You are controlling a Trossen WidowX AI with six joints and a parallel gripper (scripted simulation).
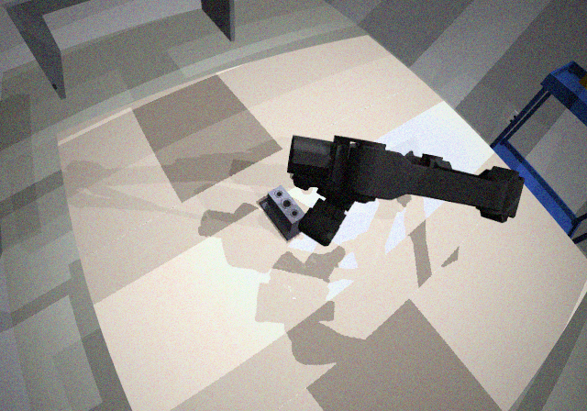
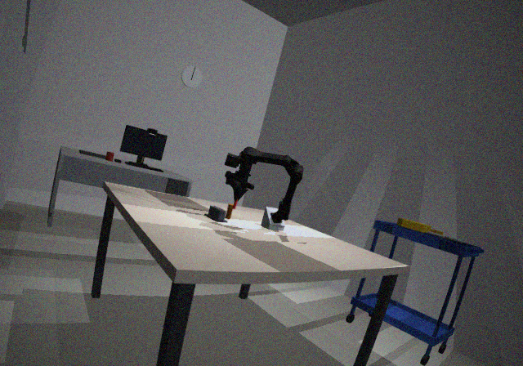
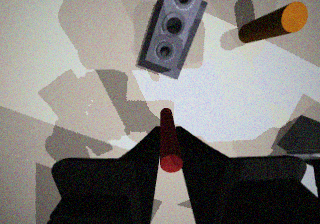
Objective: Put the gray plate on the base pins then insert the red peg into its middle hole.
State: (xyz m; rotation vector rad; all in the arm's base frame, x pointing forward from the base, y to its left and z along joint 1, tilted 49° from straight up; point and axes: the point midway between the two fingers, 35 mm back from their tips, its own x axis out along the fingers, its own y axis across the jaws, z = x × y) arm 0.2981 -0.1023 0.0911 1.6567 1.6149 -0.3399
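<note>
Right now my gripper tip is 2 cm short of the gray plate, 10 cm to the left of it and 8 cm above it. The rest, counted from my gripper tip: orange cylinder: 9 cm behind, 14 cm to the right, 8 cm below; base: 2 cm ahead, 10 cm to the right, 11 cm below; red peg: right at my gripper tip.
</note>
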